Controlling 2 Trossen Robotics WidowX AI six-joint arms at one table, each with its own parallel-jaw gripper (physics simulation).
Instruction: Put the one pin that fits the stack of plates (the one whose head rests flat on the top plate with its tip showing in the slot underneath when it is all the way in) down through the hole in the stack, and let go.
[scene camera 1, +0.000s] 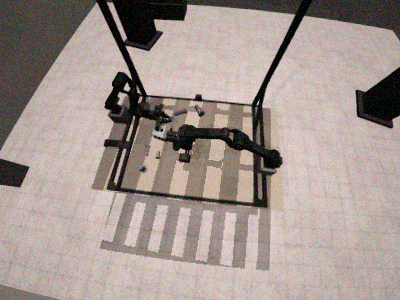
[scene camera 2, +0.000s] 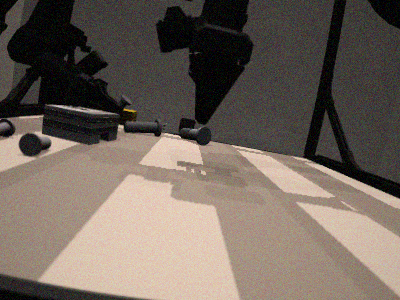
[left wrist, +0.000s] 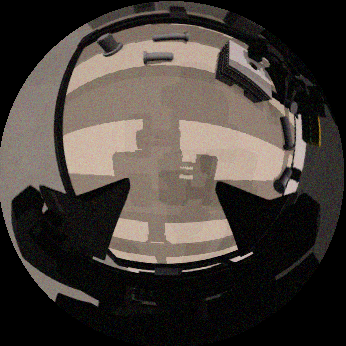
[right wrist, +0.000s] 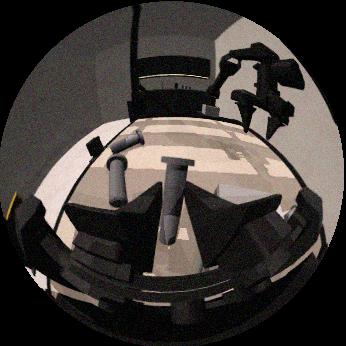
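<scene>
The grey stack of plates (scene camera 1: 161, 134) (scene camera 2: 80, 123) (left wrist: 236, 59) stands flat, with a slot under its side; its light top also shows in the right wrist view (right wrist: 240, 192), to the right of the held pin. My right gripper (right wrist: 172, 185) is shut on a grey pin (right wrist: 176, 187) (scene camera 2: 125, 101), gripped by its shaft, head up and tip down, beside the stack and apart from it. My left gripper (left wrist: 173, 184) (scene camera 2: 201, 122) (right wrist: 256, 135) is open and empty above the table. Loose pins (right wrist: 117, 181) (right wrist: 127, 142) (left wrist: 158, 57) (left wrist: 170, 37) lie on the table.
A short, wide pin (left wrist: 108, 45) (scene camera 1: 143, 169) stands apart from the stack, near the table's edge. Two loose pins (scene camera 2: 142, 127) (scene camera 2: 196, 134) lie between the stack and my left gripper in scene camera 2. A dark frame (scene camera 1: 185, 196) edges the table. Striped shadows cross the table.
</scene>
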